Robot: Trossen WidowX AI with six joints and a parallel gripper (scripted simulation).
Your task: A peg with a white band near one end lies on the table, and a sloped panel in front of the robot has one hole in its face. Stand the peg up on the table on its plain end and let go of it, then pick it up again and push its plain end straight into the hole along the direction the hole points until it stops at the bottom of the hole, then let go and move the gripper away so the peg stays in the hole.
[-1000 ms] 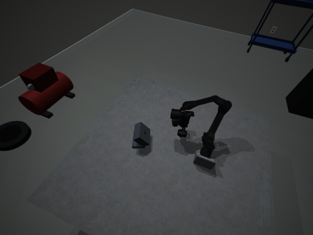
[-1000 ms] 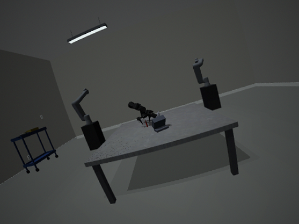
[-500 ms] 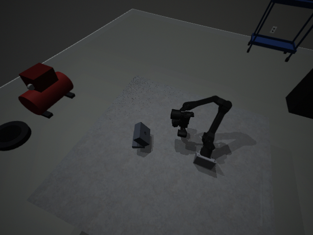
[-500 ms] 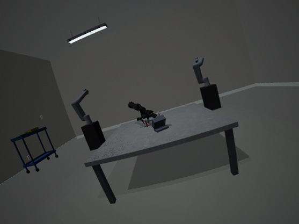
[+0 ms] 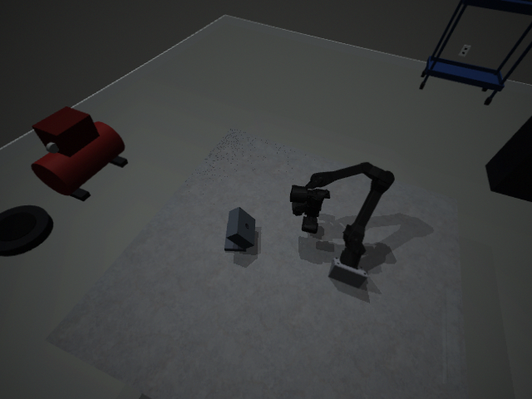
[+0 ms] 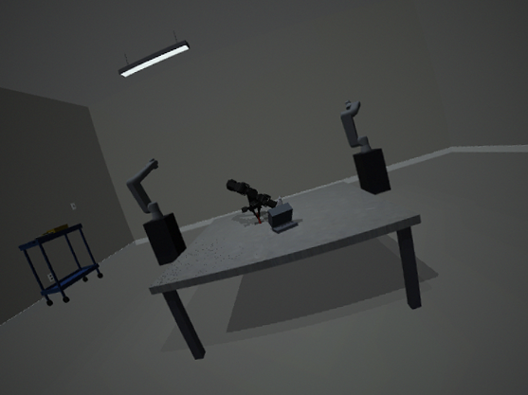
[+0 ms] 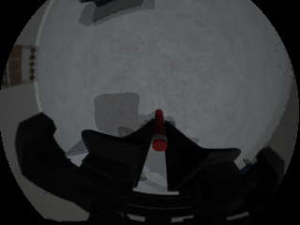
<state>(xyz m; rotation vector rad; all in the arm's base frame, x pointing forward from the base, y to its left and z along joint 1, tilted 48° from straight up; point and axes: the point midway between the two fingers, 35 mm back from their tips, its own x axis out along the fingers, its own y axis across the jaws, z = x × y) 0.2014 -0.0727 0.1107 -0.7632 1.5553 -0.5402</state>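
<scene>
Now: gripper tip 25 cm short of the dark sloped panel, 15 cm to the right of it and 3 cm below it. Round my gripper tip: red peg: 2 cm above.
</scene>
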